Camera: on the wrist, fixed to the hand. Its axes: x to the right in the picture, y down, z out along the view.
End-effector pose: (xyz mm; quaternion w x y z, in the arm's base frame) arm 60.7 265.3 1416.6 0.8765 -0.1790 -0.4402 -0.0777
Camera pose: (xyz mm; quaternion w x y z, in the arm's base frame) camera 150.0 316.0 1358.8 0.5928 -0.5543 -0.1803 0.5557
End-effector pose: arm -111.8 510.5 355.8 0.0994 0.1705 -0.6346 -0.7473
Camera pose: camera -95.6 420.2 429.6 0.6172 -0.4026 -0.4561 -0.4990
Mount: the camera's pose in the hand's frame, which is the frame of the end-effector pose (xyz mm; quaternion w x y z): 8.5 87.2 -78.7 0.6550 -0.1211 -0.0396 0.7448
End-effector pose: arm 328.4 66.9 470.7 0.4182 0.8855 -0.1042 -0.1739
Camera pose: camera 363.9 64.7 583.0 0.5065 0.4448 -0.7232 0.1499
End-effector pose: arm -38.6 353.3 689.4 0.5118 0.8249 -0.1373 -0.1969
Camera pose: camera 3.4 373.6 797.5 0.5763 0.3683 -0.7007 0.2029
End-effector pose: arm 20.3 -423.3 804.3 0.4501 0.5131 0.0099 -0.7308
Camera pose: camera 136.3 -443.2 799.6 0.9016 0.2600 -0.3050 -0.1626
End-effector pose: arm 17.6 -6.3 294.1 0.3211 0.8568 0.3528 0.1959
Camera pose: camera 20.8 -15.2 411.5 0.1821 0.7928 -0.4435 0.3763
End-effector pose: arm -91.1 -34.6 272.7 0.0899 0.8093 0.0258 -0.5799
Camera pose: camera -2.1 -107.0 299.3 0.5898 0.5155 -0.5192 -0.3418
